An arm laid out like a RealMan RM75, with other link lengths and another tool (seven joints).
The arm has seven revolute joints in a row. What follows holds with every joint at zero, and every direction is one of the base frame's.
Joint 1 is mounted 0.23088 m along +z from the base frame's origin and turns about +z.
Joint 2 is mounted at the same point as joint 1 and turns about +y.
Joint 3 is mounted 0.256 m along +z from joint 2 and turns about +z.
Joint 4 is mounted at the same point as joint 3 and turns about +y.
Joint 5 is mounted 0.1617 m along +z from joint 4 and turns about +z.
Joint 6 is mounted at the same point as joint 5 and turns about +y.
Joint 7 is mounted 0.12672 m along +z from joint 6 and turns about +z.
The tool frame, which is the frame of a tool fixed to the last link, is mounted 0.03 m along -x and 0.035 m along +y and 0.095 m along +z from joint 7; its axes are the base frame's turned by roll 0.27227, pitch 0 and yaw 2.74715 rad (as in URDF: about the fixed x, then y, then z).
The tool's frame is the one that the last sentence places.
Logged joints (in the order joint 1, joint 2, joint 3, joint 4, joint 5, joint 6, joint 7), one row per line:
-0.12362, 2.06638, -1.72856, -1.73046, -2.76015, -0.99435, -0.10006
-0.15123, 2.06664, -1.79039, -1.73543, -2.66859, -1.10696, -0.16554
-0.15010, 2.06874, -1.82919, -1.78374, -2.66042, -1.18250, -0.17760
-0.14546, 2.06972, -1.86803, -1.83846, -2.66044, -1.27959, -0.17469
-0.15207, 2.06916, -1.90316, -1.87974, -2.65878, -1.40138, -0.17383
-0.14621, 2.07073, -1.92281, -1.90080, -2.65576, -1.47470, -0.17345
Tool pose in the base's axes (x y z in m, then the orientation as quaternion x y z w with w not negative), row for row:
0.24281, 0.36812, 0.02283, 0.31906, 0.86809, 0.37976, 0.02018
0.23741, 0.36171, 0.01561, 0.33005, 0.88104, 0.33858, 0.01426
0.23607, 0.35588, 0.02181, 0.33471, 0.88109, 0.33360, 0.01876
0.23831, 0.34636, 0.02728, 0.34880, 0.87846, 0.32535, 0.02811
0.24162, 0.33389, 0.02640, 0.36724, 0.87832, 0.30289, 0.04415
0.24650, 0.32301, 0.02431, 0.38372, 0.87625, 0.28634, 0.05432
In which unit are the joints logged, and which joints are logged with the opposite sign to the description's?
The joints are logged in radians. Opposite sign: joint 1, joint 3, joint 4, joint 6.
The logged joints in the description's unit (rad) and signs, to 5 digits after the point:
0.12362, 2.06638, 1.72856, 1.73046, -2.76015, 0.99435, -0.10006
0.15123, 2.06664, 1.79039, 1.73543, -2.66859, 1.10696, -0.16554
0.15010, 2.06874, 1.82919, 1.78374, -2.66042, 1.18250, -0.17760
0.14546, 2.06972, 1.86803, 1.83846, -2.66044, 1.27959, -0.17469
0.15207, 2.06916, 1.90316, 1.87974, -2.65878, 1.40138, -0.17383
0.14621, 2.07073, 1.92281, 1.90080, -2.65576, 1.47470, -0.17345

